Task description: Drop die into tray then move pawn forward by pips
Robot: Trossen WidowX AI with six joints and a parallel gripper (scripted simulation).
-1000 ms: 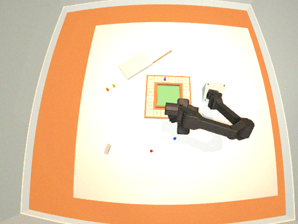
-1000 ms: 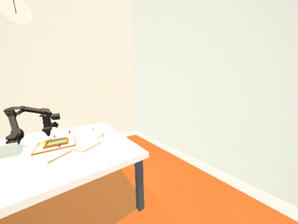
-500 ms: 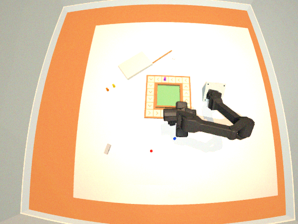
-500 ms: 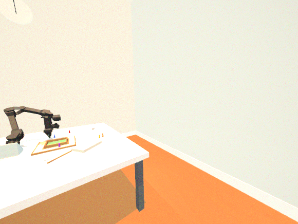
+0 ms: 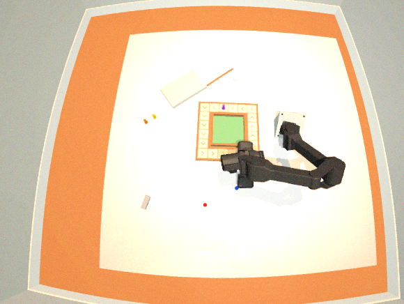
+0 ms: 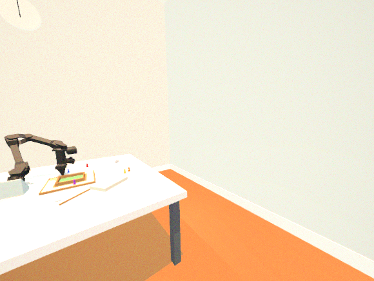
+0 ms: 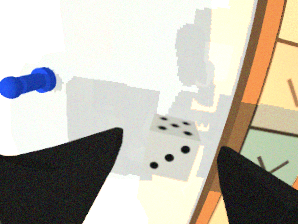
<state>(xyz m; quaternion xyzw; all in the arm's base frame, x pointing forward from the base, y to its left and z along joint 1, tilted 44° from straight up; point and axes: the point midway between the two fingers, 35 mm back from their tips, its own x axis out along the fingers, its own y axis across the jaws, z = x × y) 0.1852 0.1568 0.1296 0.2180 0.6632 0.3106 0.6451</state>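
Now: the white die right at my gripper tip. From my gripper tip the other things lie so: red pawn: 14 cm ahead, 18 cm to the left; green dice tray: 8 cm ahead, 17 cm to the right, 1 cm below; blue pawn: 1 cm ahead, 9 cm to the left.
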